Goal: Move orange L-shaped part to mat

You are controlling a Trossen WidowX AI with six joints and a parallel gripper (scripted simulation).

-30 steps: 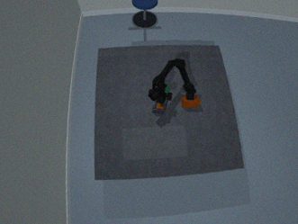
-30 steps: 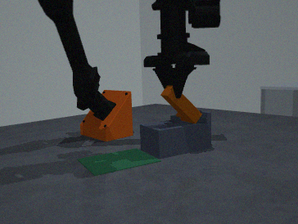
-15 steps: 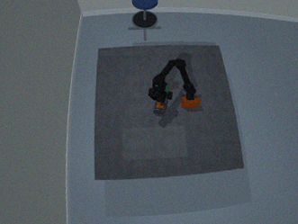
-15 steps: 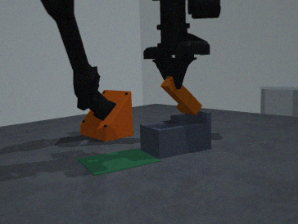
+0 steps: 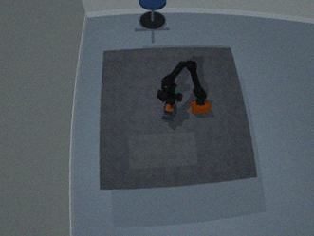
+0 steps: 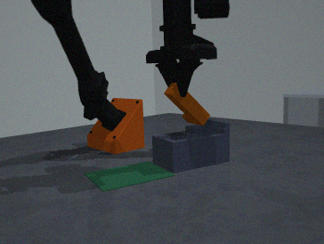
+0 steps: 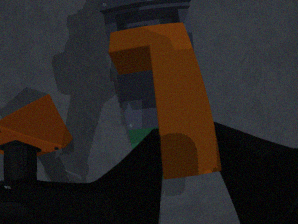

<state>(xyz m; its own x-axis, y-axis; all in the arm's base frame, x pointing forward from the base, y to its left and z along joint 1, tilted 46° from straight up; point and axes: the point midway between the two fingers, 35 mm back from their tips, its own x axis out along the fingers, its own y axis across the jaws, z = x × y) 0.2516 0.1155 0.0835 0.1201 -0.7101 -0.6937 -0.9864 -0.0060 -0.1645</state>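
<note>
Right now my gripper tip is 170 mm above the green mat, 120 mm to the left of it and 30 mm past it. Round my gripper tip: orange l-shaped part (30 mm to the left, 30 mm below, 10 mm behind).
</note>
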